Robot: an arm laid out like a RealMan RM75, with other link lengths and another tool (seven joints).
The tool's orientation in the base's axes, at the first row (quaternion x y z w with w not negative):
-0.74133, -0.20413, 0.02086, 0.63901
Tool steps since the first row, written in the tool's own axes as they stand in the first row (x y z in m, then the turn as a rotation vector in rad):
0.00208, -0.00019, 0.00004, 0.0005, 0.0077, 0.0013
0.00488, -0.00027, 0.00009, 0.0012, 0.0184, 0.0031
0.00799, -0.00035, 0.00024, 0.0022, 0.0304, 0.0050
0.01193, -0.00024, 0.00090, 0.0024, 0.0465, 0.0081
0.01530, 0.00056, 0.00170, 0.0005, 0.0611, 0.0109
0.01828, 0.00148, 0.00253, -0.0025, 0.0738, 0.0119
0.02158, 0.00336, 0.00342, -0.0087, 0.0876, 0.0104
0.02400, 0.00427, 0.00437, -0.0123, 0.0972, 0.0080
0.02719, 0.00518, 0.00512, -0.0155, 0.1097, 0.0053
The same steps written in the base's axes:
0.00184, 0.00074, 0.00065, 0.0022, 0.0006, -0.0075
0.00437, 0.00172, 0.00136, 0.0053, 0.0015, -0.0179
0.00715, 0.00289, 0.00213, 0.0089, 0.0024, -0.0295
0.01060, 0.00480, 0.00281, 0.0127, 0.0037, -0.0454
0.01367, 0.00658, 0.00267, 0.0141, 0.0043, -0.0603
0.01641, 0.00825, 0.00233, 0.0146, 0.0030, -0.0733
0.01969, 0.00998, 0.00113, 0.0132, -0.0019, -0.0876
0.02188, 0.01158, 0.00064, 0.0132, -0.0063, -0.0972
0.02484, 0.01324, 0.00037, 0.0145, -0.0111, -0.1094

